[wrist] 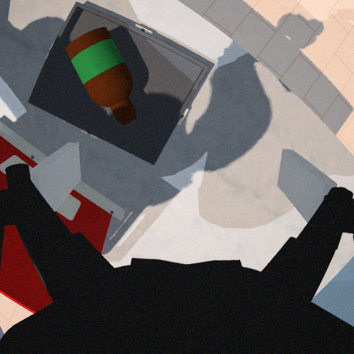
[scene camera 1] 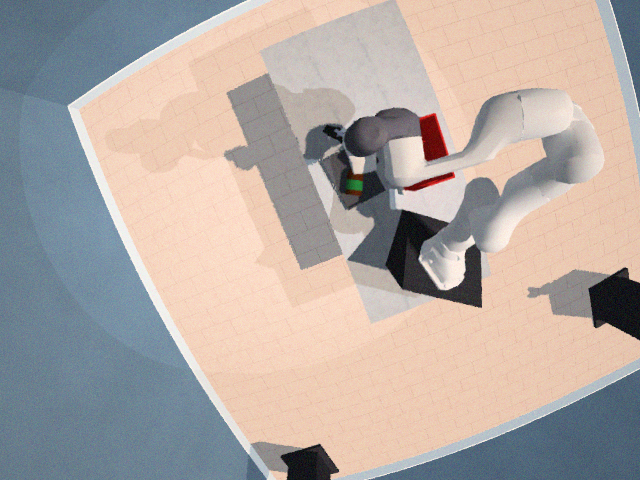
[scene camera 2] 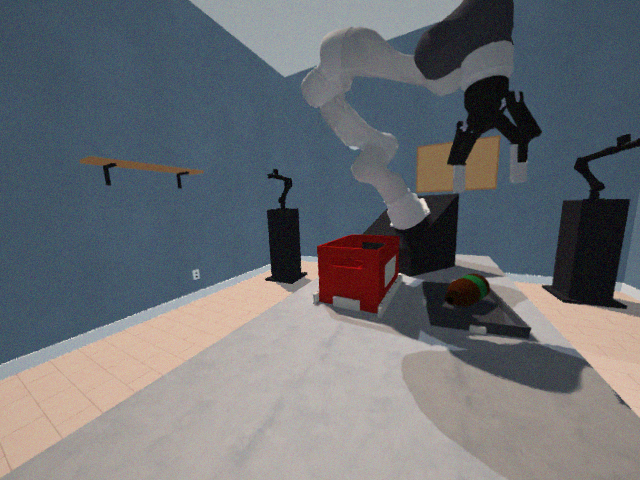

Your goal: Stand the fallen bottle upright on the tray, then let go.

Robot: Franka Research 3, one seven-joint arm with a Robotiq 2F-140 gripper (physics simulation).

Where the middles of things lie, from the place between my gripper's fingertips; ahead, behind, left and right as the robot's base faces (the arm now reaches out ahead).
Labels:
I see my gripper 280 mm above the brown bottle [scene camera 2: 465, 291] and 110 mm past it.

